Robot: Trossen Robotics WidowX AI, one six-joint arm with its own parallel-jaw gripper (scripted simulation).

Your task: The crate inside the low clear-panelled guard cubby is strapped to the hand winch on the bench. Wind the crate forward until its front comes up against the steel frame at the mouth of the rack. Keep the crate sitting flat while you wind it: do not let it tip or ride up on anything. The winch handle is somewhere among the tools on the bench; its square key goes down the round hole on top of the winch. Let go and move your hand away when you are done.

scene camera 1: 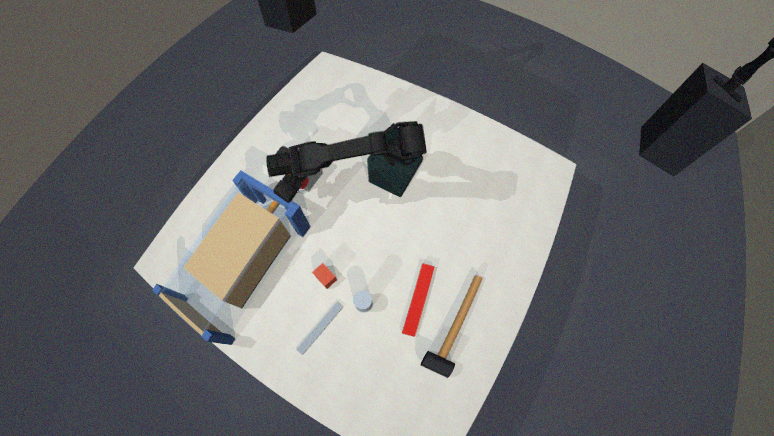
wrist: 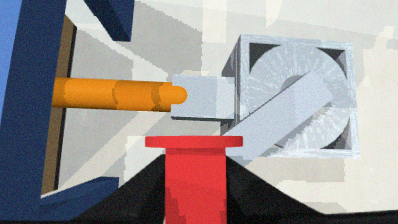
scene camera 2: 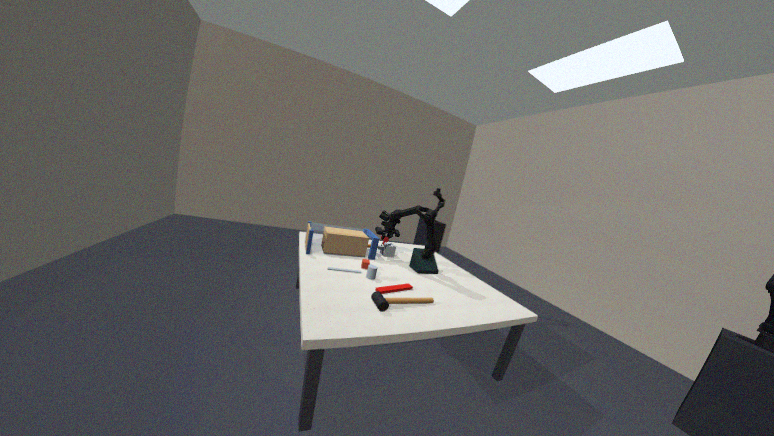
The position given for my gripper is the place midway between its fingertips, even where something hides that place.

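Observation:
Scene camera 1 gives me a red flat bar (scene camera 1: 417,303), and a hammer (scene camera 1: 438,363) as well. In the wrist view I find my gripper (wrist: 192,162) and a grey winch (wrist: 262,66). The red flat bar is out of frame in the wrist view, and the hammer is out of frame in the wrist view too.

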